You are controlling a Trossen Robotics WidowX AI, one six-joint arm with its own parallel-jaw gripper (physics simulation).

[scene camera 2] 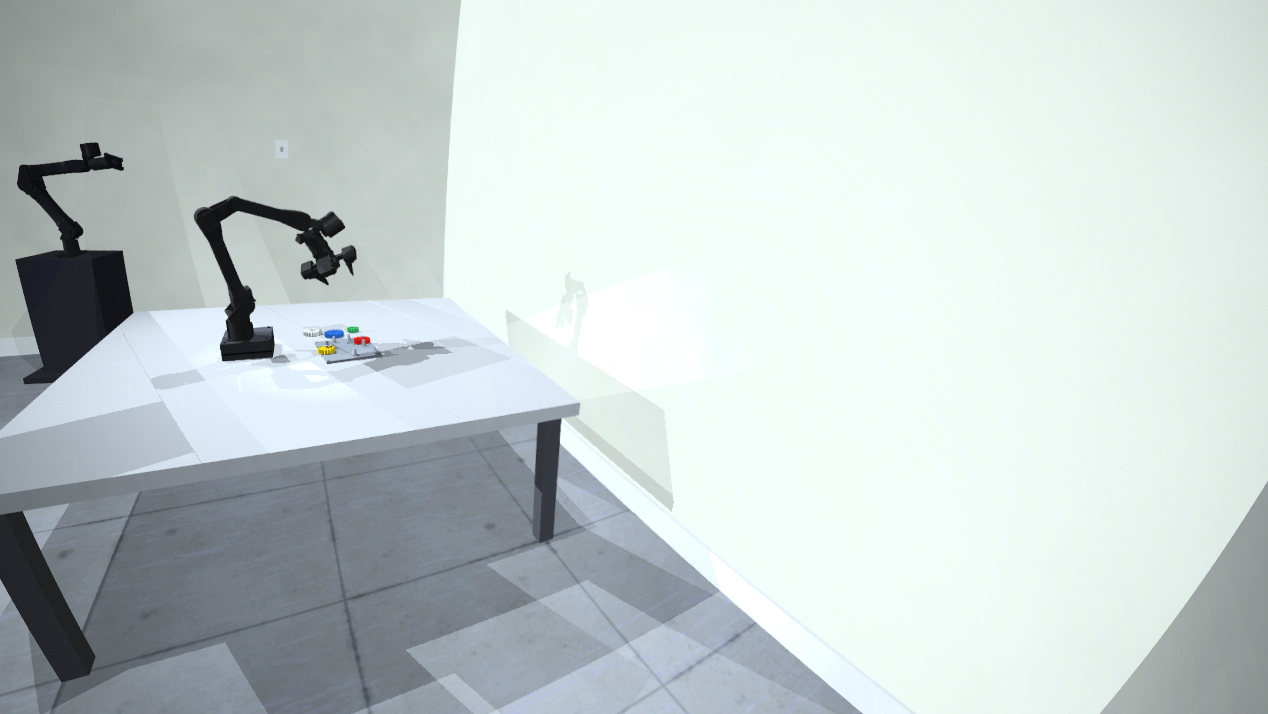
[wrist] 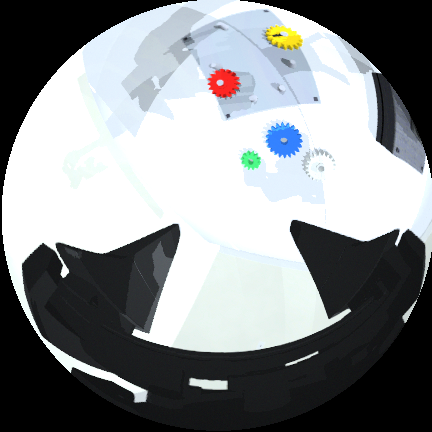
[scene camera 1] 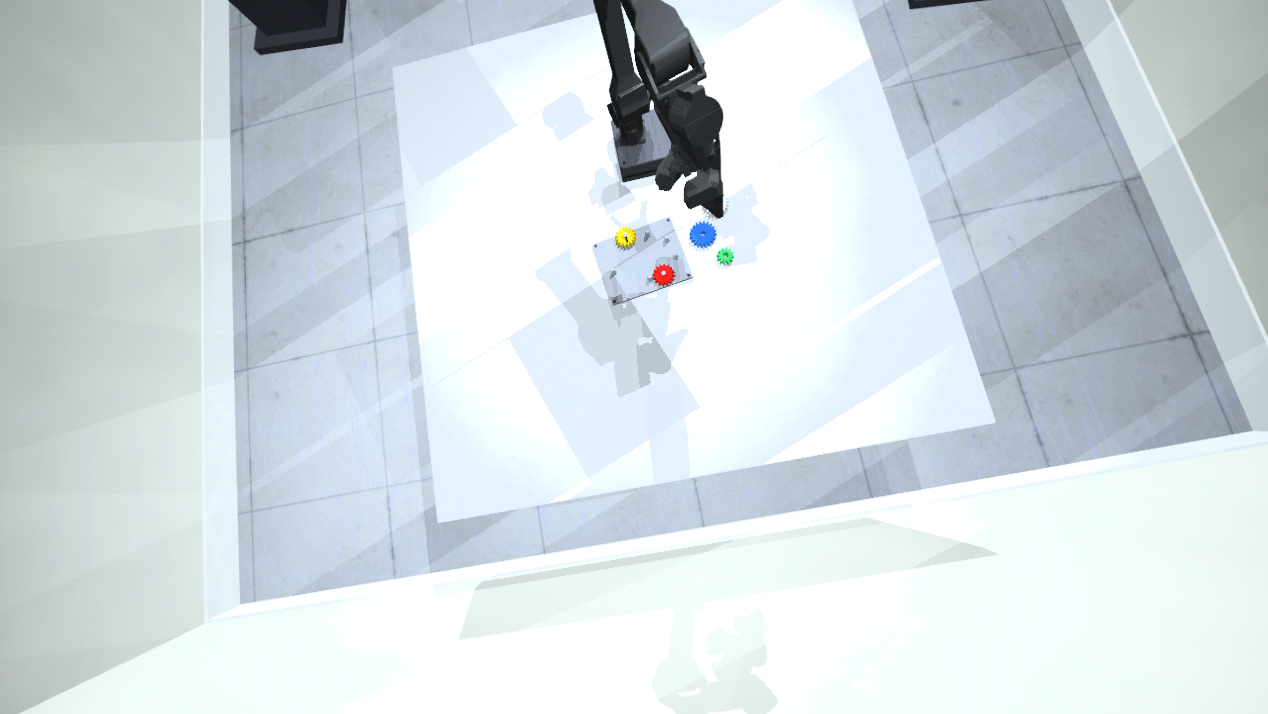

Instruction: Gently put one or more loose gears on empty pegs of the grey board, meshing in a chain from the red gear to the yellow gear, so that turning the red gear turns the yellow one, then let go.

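Frame: origin at the arm's base, x down, y back, z left, level; centimetres.
Seen in the pictures: gripper, fingertip midpoint: (scene camera 2: 340,279) (wrist: 236,227) (scene camera 1: 719,201); arm's base, link origin: (scene camera 2: 240,337) (scene camera 1: 632,133).
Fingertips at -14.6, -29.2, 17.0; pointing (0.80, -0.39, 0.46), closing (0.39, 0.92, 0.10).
Observation:
Offsets run from my fingertips to a thing's top centre, as dx, dy, dz. Level surfaces: height alone.
The grey board @(+17.1, -1.8, -16.7) (scene camera 1: 631,267) (wrist: 245,52) lies on the table. It bears the red gear @(+17.7, -6.8, -11.2) (scene camera 1: 658,279) (scene camera 2: 362,340) (wrist: 230,85), the yellow gear @(+17.6, +3.8, -20.2) (scene camera 1: 620,239) (scene camera 2: 326,350) (wrist: 291,42) and several empty pegs. Beside it lie three loose gears: a large blue gear @(+18.5, +3.1, -0.9) (scene camera 1: 696,238) (scene camera 2: 333,334) (wrist: 284,149), a small green gear @(+18.5, -3.0, +4.1) (scene camera 2: 353,329) (wrist: 245,160) and a white gear @(+18.5, +11.1, +2.8) (scene camera 2: 311,332) (wrist: 309,161), partly hidden by a finger in scene camera 1. My gripper (scene camera 1: 692,201) (scene camera 2: 338,279) (wrist: 236,227) is open and empty, well above the table, roughly over the loose gears' side.
The arm's base (scene camera 1: 640,159) (scene camera 2: 247,343) stands on the white table @(dx +20.2) (scene camera 1: 798,292) (scene camera 2: 292,408), near the yellow gear's side of the board. Another arm (scene camera 2: 55,208) stands on a dark pedestal (scene camera 2: 78,306) beyond the table. A pale wall (scene camera 2: 842,266) rises past the table's far side.

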